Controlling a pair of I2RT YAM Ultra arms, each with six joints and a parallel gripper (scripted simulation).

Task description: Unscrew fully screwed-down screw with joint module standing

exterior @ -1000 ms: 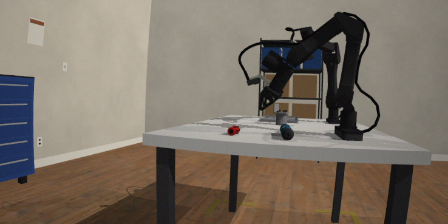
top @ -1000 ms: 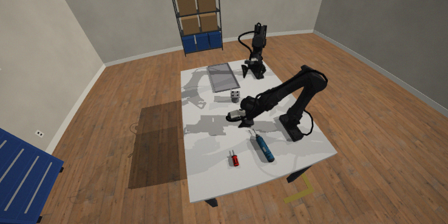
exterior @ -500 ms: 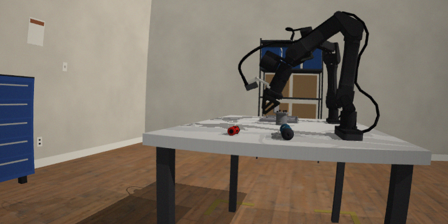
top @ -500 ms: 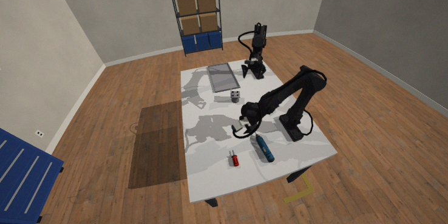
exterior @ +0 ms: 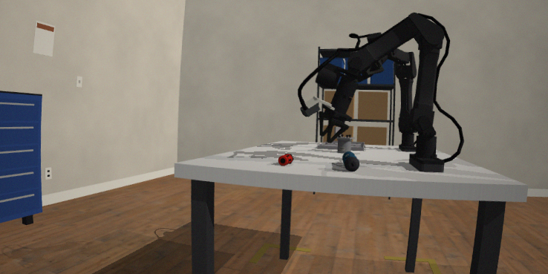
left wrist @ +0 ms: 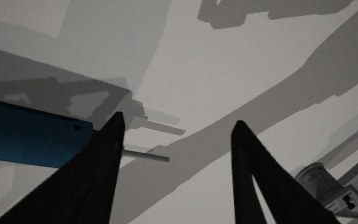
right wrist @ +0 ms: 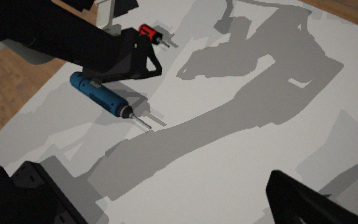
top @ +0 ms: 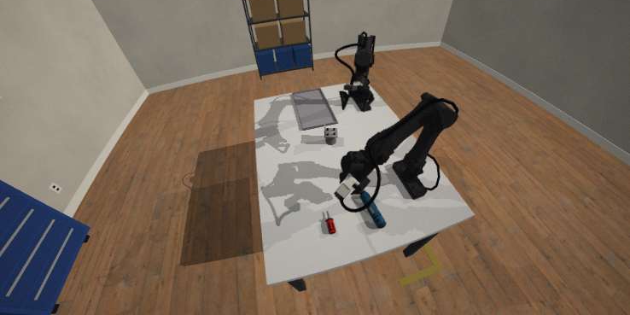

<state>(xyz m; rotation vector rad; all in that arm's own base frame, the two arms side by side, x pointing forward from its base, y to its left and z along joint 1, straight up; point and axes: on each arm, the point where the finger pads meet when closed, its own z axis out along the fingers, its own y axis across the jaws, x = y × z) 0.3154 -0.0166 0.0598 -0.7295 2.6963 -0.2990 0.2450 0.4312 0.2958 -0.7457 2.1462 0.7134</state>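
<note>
Right now the grey bracket is 6 cm ahead of my right hand, 13 cm to the right of it and 23 cm below it. Also, from my right hand: bit: 2 cm ahead, 19 cm to the left, 29 cm below; joint module: 6 cm ahead, 13 cm to the right, 28 cm below; red-handled screwdriver: 18 cm ahead, 33 cm to the left, 29 cm below.
</note>
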